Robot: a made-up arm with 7 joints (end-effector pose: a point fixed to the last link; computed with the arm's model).
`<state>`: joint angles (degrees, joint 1 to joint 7).
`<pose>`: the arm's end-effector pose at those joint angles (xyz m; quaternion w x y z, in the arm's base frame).
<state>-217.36 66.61 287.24 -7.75 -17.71 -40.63 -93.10</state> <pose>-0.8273 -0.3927 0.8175 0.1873 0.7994 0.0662 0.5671</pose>
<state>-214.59 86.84 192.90 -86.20 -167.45 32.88 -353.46</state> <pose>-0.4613 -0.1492 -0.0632 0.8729 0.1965 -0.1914 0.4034</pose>
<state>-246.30 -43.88 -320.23 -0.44 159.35 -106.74 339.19</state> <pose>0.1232 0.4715 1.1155 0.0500 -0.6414 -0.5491 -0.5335</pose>
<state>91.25 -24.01 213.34 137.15 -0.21 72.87 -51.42</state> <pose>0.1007 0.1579 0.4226 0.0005 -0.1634 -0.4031 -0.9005</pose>
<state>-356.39 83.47 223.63 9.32 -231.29 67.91 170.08</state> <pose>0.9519 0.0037 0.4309 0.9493 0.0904 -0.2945 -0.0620</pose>
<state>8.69 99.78 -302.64 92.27 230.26 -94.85 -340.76</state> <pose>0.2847 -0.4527 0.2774 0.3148 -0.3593 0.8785 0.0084</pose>
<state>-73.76 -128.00 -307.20 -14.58 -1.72 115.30 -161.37</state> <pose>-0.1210 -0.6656 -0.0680 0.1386 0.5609 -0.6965 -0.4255</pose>
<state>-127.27 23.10 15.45 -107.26 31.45 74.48 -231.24</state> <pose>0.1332 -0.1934 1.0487 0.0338 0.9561 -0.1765 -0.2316</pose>
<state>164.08 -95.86 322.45 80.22 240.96 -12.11 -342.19</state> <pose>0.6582 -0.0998 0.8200 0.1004 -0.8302 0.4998 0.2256</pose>
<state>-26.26 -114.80 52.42 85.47 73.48 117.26 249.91</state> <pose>-0.2520 -0.5284 0.2963 0.9283 0.0442 -0.3620 0.0727</pose>
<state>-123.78 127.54 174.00 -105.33 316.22 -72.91 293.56</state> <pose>-0.1079 -0.0958 -0.0359 0.5238 -0.8443 0.0336 -0.1078</pose>
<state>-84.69 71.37 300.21 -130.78 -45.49 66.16 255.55</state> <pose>0.3414 0.1312 0.7778 0.1105 0.3988 -0.9035 -0.1118</pose>
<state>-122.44 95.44 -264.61 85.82 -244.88 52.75 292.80</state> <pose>0.0925 0.7565 0.5434 0.3235 0.6722 -0.6437 0.1709</pose>
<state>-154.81 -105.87 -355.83 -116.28 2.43 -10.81 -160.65</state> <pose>0.0705 -0.0364 -0.0920 0.0319 0.4244 -0.1413 0.8938</pose>
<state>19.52 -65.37 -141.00 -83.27 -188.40 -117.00 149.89</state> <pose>-0.5472 -0.0295 0.9091 0.7305 0.2378 0.6179 -0.1675</pose>
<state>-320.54 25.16 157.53 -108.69 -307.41 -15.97 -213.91</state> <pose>0.5256 -0.2284 0.4831 0.0732 -0.2949 0.1257 0.9444</pose>
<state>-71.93 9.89 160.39 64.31 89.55 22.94 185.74</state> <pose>-0.0067 -0.3661 1.2150 0.4589 -0.8692 0.1354 -0.1252</pose>
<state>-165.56 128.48 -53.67 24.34 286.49 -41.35 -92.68</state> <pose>-0.6228 0.0969 -0.3309 0.4368 0.1406 -0.1073 0.8820</pose>
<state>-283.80 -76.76 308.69 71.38 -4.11 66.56 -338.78</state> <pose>0.2423 0.4828 0.8313 0.1669 0.4267 -0.6417 -0.6151</pose>
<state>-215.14 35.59 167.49 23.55 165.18 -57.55 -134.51</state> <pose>-0.2761 -0.0681 1.3049 0.3727 0.9059 0.0806 -0.1840</pose>
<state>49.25 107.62 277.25 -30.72 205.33 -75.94 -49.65</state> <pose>0.4666 -0.7350 0.0810 0.2999 0.3876 -0.1278 -0.8623</pose>
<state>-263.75 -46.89 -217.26 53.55 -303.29 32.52 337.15</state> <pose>-0.1282 0.8533 0.6453 0.7027 0.3742 0.3206 -0.5133</pose>
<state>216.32 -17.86 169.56 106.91 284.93 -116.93 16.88</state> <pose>0.3202 -0.3278 0.7287 0.5488 -0.6076 0.5739 0.0156</pose>
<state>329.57 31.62 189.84 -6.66 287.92 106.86 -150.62</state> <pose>0.4281 0.0852 1.1495 0.6727 -0.7023 -0.1537 -0.1748</pose>
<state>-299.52 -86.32 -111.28 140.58 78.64 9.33 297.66</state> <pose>0.2431 0.2139 0.3422 0.5678 0.2129 -0.6281 -0.4877</pose>
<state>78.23 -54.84 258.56 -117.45 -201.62 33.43 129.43</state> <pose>-0.4302 -0.0218 0.6314 0.3836 -0.1393 0.6010 0.6872</pose>
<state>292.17 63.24 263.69 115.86 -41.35 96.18 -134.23</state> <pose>-0.1834 0.2256 0.6291 0.2544 -0.2223 -0.7620 -0.5524</pose>
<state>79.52 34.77 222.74 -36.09 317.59 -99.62 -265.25</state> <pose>-0.0152 -0.6725 0.8346 0.9800 -0.1526 -0.1178 -0.0489</pose>
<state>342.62 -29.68 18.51 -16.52 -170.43 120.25 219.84</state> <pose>-0.5385 -0.1066 0.9715 0.3051 -0.0773 0.1794 -0.9321</pose>
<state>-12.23 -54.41 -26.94 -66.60 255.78 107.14 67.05</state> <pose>-0.6582 -0.1934 0.4800 0.4736 0.3443 -0.4223 0.6920</pose>
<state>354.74 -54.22 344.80 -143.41 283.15 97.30 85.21</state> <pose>-0.3357 0.0193 0.3235 0.2432 -0.1175 0.6414 -0.7181</pose>
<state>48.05 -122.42 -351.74 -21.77 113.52 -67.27 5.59</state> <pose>-0.4019 0.6214 -0.1519 0.3253 0.4497 0.5470 -0.6267</pose>
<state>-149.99 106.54 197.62 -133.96 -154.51 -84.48 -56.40</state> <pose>-0.1284 0.1400 -0.0431 0.8014 -0.1160 0.1590 -0.5648</pose>
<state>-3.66 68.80 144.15 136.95 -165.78 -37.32 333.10</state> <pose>-0.0394 -0.1557 0.6771 0.1419 -0.6272 0.1119 -0.7576</pose>
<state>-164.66 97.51 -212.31 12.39 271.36 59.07 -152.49</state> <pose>-0.8605 0.4180 0.3253 0.1597 -0.0294 0.5422 -0.8244</pose>
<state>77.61 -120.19 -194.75 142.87 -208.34 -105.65 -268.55</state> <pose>-0.1117 0.0451 0.2874 0.1364 0.0077 0.9875 -0.0780</pose>
